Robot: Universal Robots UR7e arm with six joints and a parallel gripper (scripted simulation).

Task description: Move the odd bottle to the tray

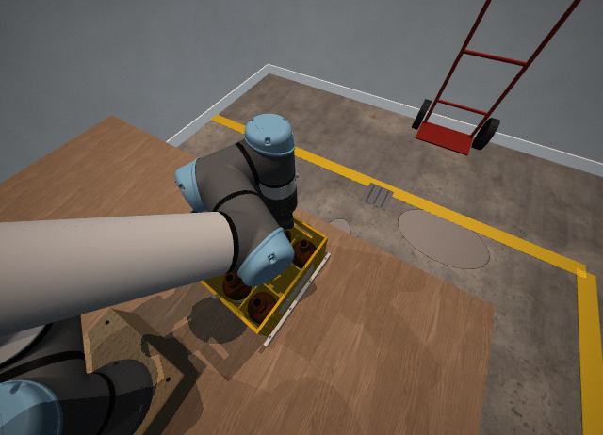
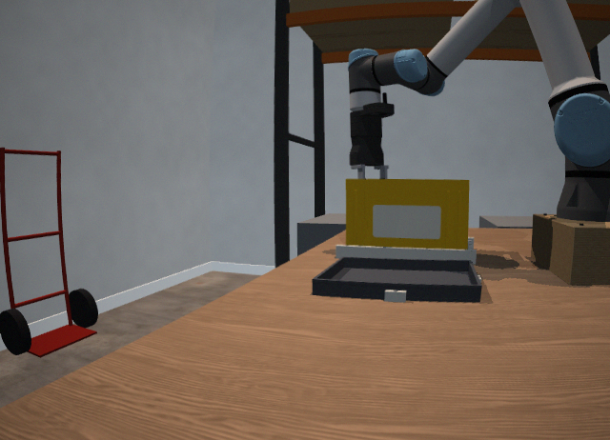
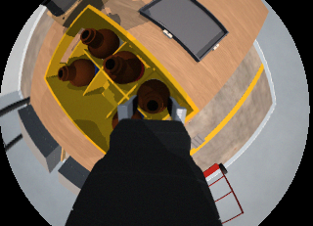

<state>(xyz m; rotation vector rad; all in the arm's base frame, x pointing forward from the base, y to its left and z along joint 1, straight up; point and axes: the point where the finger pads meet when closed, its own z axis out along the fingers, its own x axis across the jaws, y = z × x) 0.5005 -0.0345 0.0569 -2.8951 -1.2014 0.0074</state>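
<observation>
Right now the yellow crate is 90 mm behind my hand, 80 mm below it and 40 mm to the right of it. From my hand the other things lie so: glass bottle (180 mm behind, 90 mm to the right, 70 mm below); then dark tray (250 mm to the left, 150 mm below, 110 mm behind).
</observation>
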